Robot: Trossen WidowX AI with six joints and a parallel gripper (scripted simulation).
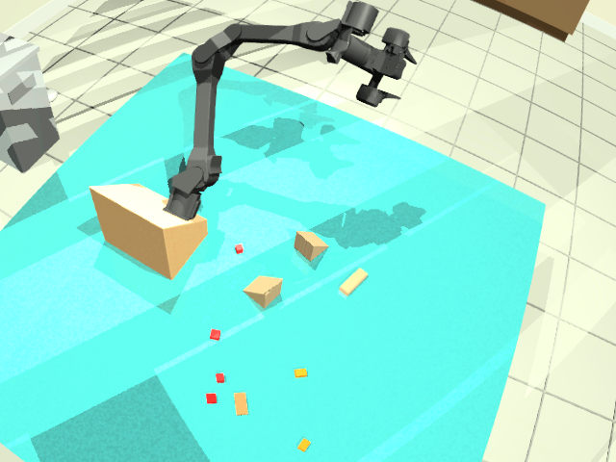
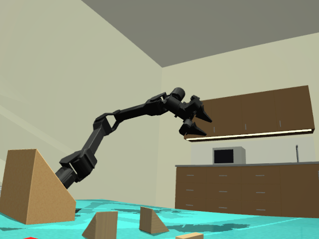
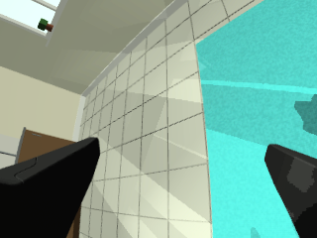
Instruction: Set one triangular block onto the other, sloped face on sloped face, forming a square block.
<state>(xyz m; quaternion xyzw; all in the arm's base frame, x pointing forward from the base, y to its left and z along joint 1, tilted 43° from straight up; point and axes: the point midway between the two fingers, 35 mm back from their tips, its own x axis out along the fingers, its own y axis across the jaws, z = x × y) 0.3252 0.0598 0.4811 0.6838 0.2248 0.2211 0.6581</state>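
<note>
Now: the pale flat bar 3 cm ahead of my gripper tip, 33 cm to the right of it and 35 cm below it.
</note>
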